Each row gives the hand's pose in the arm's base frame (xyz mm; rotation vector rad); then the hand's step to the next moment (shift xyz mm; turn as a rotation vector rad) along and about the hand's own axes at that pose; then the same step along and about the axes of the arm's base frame.
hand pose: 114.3 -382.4 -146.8 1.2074 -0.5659 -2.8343
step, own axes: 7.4 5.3 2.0 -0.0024 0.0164 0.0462
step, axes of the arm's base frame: -7.3 -5.4 -2.1 -0.0328 0.0000 0.0365
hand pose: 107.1 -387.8 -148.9 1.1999 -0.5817 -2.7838
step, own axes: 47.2 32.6 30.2 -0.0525 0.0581 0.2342
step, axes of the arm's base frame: -57.5 -29.9 -1.9 -0.1356 0.0309 0.2041
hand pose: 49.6 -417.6 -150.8 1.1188 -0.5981 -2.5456
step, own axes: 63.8 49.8 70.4 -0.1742 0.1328 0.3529
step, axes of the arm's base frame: -89.5 -52.6 27.1 -0.1376 0.0476 0.3890
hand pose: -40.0 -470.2 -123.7 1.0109 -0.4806 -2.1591
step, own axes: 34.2 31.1 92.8 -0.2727 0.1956 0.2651
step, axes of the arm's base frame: -74.2 -42.7 58.5 0.0027 0.0722 0.4215
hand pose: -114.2 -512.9 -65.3 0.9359 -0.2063 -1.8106
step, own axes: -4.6 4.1 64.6 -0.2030 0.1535 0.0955
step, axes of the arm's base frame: -40.2 -15.7 48.5 0.0768 0.0783 0.2487
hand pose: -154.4 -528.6 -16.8 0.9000 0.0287 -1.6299
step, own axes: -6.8 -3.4 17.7 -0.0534 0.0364 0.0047
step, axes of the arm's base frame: -12.4 -1.9 14.7 0.0277 0.0316 0.0494
